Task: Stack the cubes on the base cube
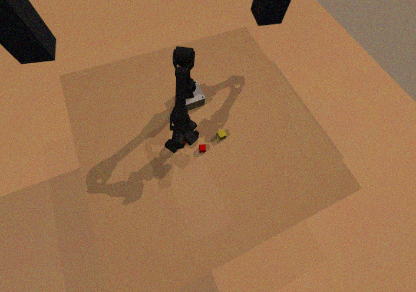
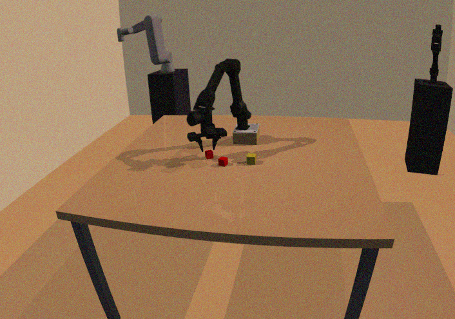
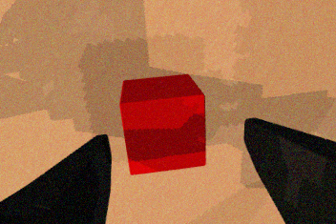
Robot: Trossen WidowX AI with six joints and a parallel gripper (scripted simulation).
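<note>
Right now my gripper tip is 22 cm to the right of the yellow base cube and 2 cm above it.
</note>
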